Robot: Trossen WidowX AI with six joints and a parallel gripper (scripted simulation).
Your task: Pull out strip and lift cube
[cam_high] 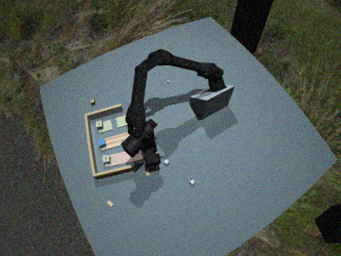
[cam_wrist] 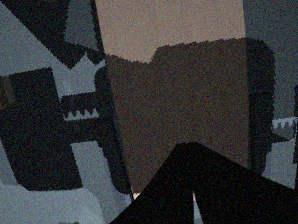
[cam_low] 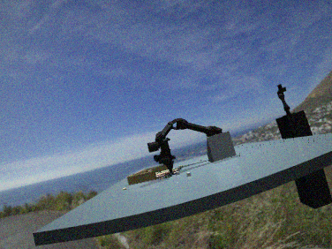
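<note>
My gripper tip is 9 cm short of the pinkish strip, 2 cm to the left of it and 1 cm above it.
</note>
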